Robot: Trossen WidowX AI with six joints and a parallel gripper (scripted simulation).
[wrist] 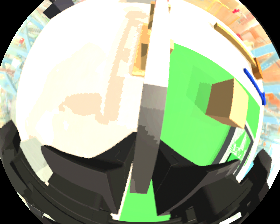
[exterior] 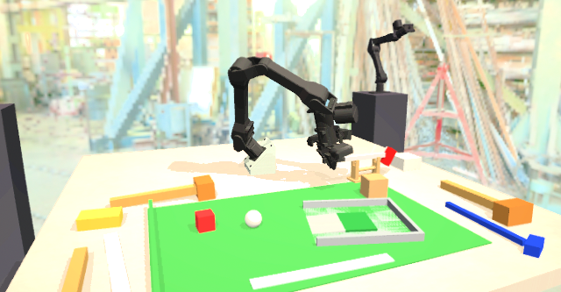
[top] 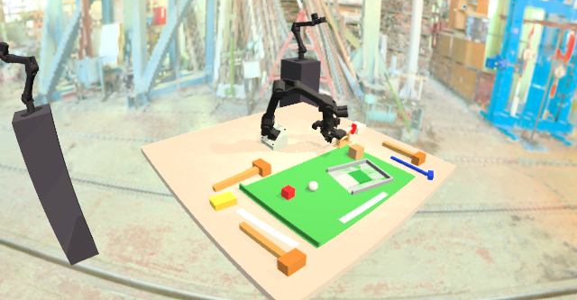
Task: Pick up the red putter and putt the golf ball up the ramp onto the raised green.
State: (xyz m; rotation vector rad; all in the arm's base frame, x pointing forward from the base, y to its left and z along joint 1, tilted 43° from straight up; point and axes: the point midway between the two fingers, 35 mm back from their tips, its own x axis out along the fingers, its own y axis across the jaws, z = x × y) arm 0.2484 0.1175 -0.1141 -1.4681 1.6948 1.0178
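Now: gripper tip 110 mm to the right of the red putter, 20 mm below it and 10 mm past it. From my gripper tip the other things lie so: wooden rack (130 mm to the left, 20 mm below); then green mat (230 mm ahead, 220 mm to the right, 50 mm below); then tan cube (140 mm ahead, 60 mm to the left, 20 mm below).
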